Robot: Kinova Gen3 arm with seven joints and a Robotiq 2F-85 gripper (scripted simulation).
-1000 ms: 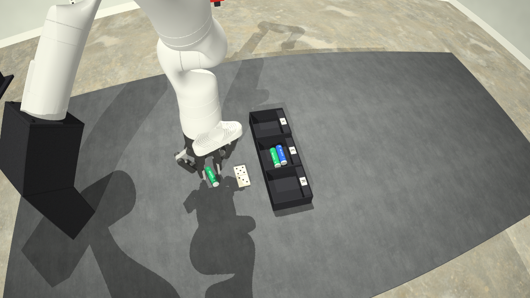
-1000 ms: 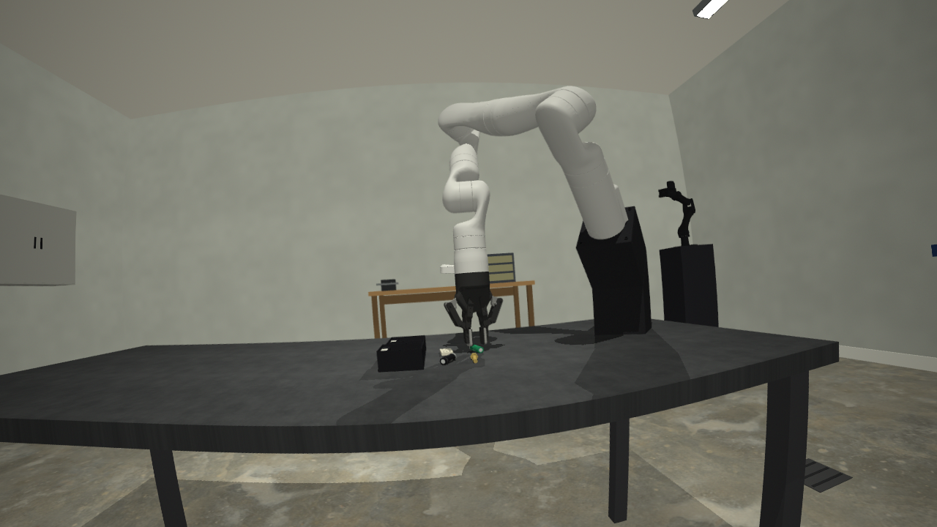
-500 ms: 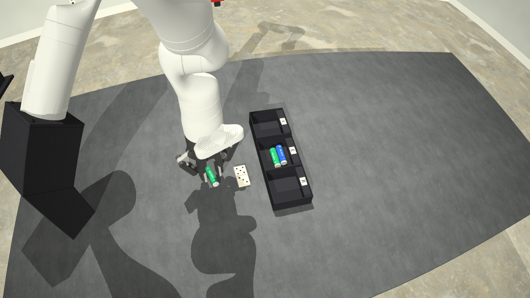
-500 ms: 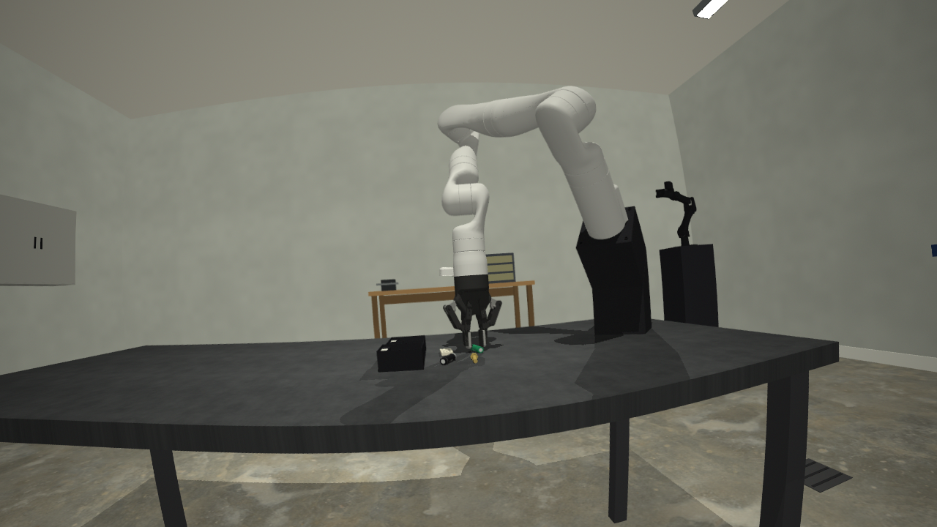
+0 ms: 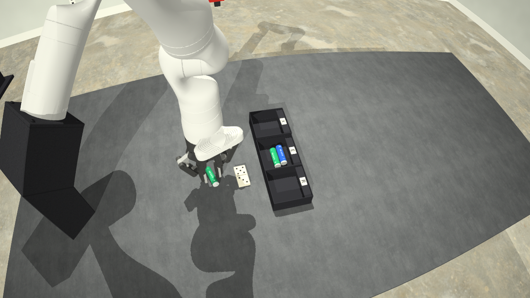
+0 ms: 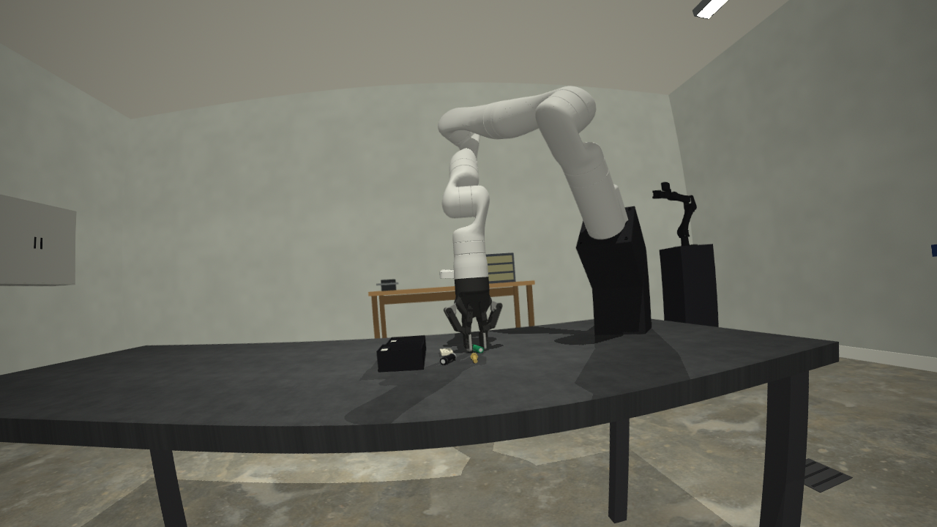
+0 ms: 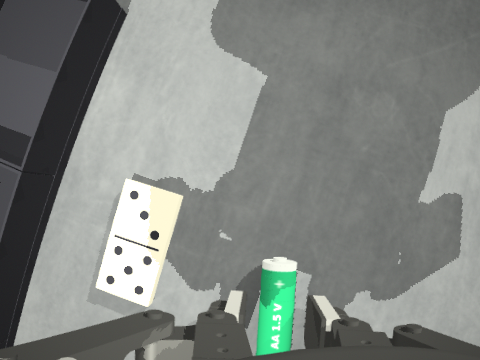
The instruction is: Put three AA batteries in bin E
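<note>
The black bin marked E lies 150 mm ahead of my hand and 30 mm to the left of it. Also, from my hand: small yellow piece 100 mm to the left, 20 mm below, 10 mm ahead; white domino 70 mm ahead, 20 mm below, 10 mm to the right; black AA battery 100 mm to the left, 60 mm ahead, 20 mm below.
</note>
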